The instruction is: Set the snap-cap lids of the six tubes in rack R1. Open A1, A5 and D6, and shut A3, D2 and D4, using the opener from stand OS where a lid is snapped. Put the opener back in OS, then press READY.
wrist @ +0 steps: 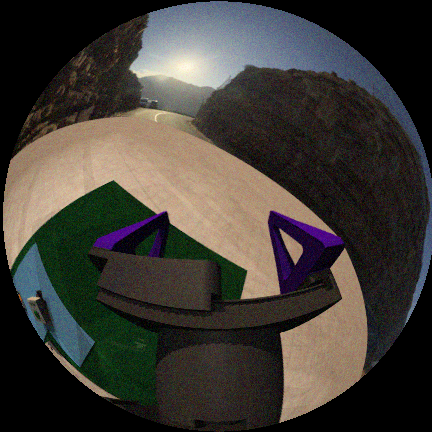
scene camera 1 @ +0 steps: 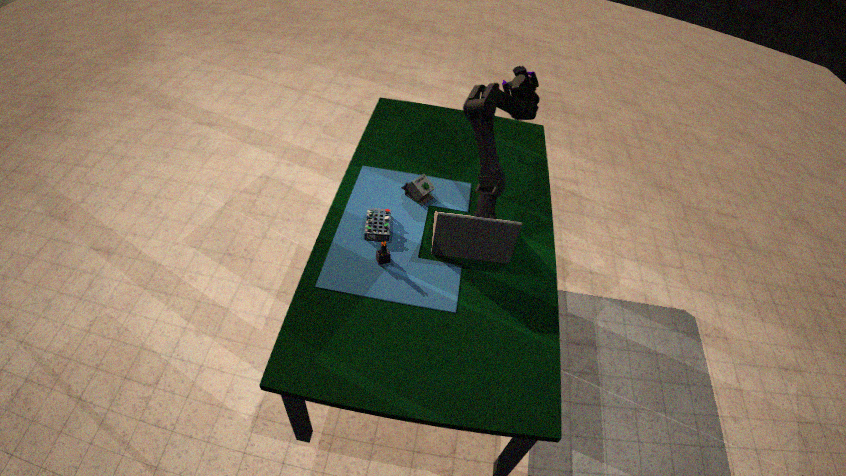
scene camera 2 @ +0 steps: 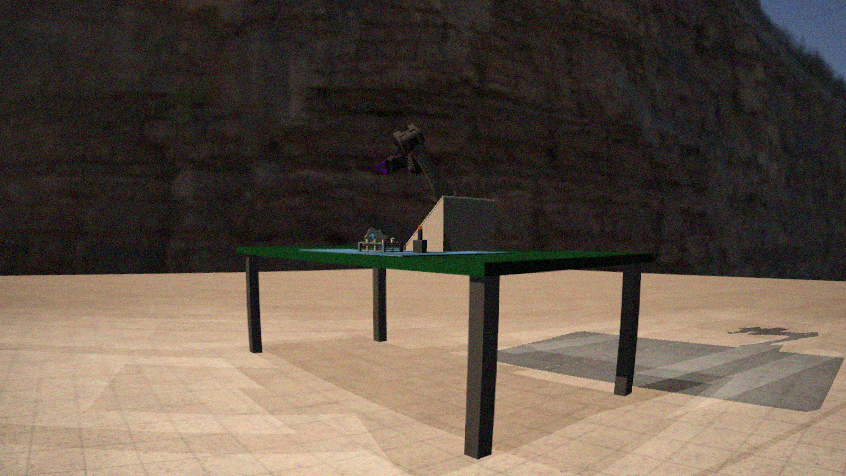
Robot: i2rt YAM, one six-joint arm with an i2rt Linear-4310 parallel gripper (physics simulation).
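Pixels of known places: gripper, between the fingertips: [wrist: 218, 216] [scene camera 1: 514, 77] [scene camera 2: 381, 164]; arm's base, origin of its link: [scene camera 1: 484, 217] [scene camera 2: 459, 217].
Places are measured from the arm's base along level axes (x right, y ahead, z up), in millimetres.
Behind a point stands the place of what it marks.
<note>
Rack R1 [scene camera 1: 376, 237] {x -69, y 355, z -116 mm} [scene camera 2: 393, 246] {x -46, y 328, z -101 mm} stands on the blue mat, with small tubes and green, red and pale lids; which lids are open or shut is too small to tell. Stand OS [scene camera 1: 383, 256] {x -179, y 308, z -84 mm} [scene camera 2: 420, 245] {x -184, y 324, z -95 mm} is a small dark block beside the rack. The opener [scene camera 1: 383, 244] {x -171, y 312, z -36 mm} [scene camera 2: 420, 227] {x -172, y 315, z -40 mm} stands upright in it, with an orange top. A tilted grey box [scene camera 1: 418, 187] {x 160, y 249, z -51 mm} [wrist: 36, 303] with a green button, seemingly READY, sits at the mat's far part. My gripper [wrist: 218, 216] {x 591, y -49, z 261 mm} is open and empty, with purple fingers, high above the table's far end, away from the rack and stand.
A large grey wedge-shaped block [scene camera 1: 476, 238] {x -86, y 19, z -20 mm} [scene camera 2: 468, 224] {x -87, y 33, z -26 mm} stands at the arm's base, beside the mat's cutout. The blue mat [scene camera 1: 354, 272] {x -240, y 391, z -119 mm} [wrist: 62, 325] lies on the green table [scene camera 1: 414, 361] {x -523, y 146, z -121 mm} [scene camera 2: 437, 262] {x -544, y 555, z -127 mm} [wrist: 115, 210] {x 778, y 344, z -121 mm}. The table's edges drop to the floor.
</note>
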